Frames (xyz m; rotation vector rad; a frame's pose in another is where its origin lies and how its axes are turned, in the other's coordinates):
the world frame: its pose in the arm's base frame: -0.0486 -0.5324 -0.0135 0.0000 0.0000 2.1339
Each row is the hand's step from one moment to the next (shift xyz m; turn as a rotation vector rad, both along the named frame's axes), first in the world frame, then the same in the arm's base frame.
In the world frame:
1: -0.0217 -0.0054 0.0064 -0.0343 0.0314 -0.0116
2: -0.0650 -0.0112 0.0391 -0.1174 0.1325 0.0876
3: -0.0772 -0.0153 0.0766 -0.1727 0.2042 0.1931
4: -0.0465 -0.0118 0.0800 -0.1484 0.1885 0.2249
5: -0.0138 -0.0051 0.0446 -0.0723 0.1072 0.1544
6: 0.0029 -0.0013 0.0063 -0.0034 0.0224 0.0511
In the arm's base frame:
1: 0.0162 -0.0155 0.0064 -0.0082 -0.0458 -0.0116
2: 0.0442 -0.0490 0.0391 -0.0494 -0.1700 0.0876
3: 0.0541 -0.0571 0.0766 -0.0805 -0.2550 0.1931
4: 0.0348 -0.0330 0.0800 -0.0802 -0.2261 0.2249
5: 0.0117 -0.0089 0.0446 -0.0521 -0.1184 0.1544
6: -0.0004 0.0031 0.0063 -0.0171 -0.0148 0.0511

